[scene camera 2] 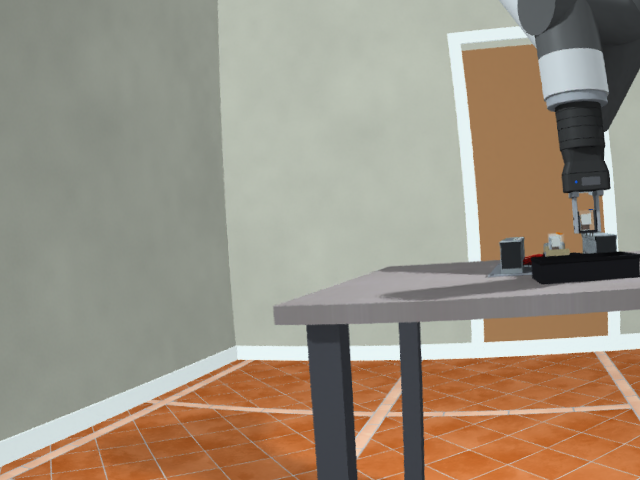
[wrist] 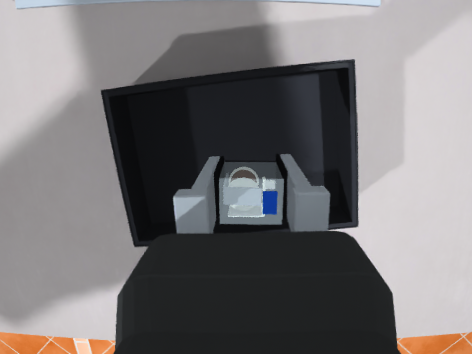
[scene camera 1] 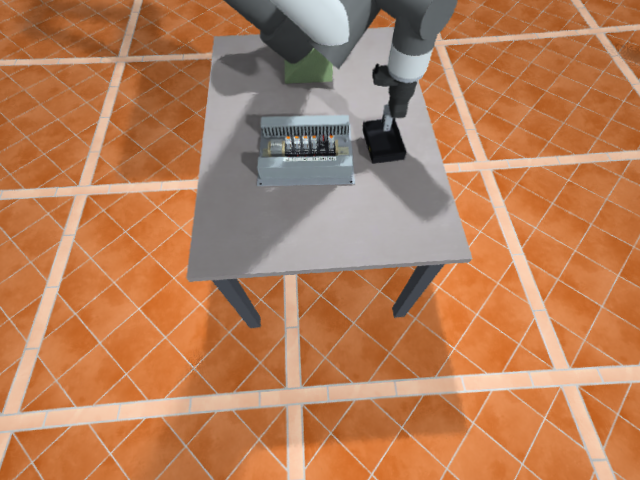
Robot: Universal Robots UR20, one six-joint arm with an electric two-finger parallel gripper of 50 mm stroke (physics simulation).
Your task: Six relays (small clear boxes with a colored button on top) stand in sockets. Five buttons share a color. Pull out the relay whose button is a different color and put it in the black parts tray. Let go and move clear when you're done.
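Places are measured from the arm's base along level axes (x ahead, y right, z down), in centimetres.
Where they show: gripper, fingertip midpoint: (scene camera 2: 587,232) (wrist: 250,175) (scene camera 1: 385,126).
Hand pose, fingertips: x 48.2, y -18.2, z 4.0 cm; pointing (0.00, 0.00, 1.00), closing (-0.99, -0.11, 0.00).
Each offset is from my fingertips to the centre of the thing.
My gripper (scene camera 1: 387,127) (scene camera 2: 586,227) (wrist: 250,175) is shut on a clear relay @[dx +0.0, dy -0.2, dz -1.5 cm] (scene camera 2: 585,219) (wrist: 242,196) with a blue button. It holds the relay upright, pins down, above the black parts tray @[dx +1.0, dy +0.1, dz +5.4 cm] (scene camera 1: 388,156) (scene camera 2: 584,271) (wrist: 230,78). In the wrist view the relay is over the tray's near part, close to the near wall. In the scene camera 2 view its pins are a little above the rim. Relays with orange buttons @[dx +0.1, dy +27.0, dz +2.4 cm] (scene camera 1: 305,141) stand in the socket row, with a gap before the rightmost one.
Grey wiring ducts @[dx +8.9, dy +28.6, dz +3.9 cm] (scene camera 1: 305,173) (scene camera 2: 512,255) flank the socket row, left of the tray in the scene camera 1 view. A green block (scene camera 1: 308,73) stands at the back of the table (scene camera 1: 330,232) (scene camera 2: 361,311), under the arm.
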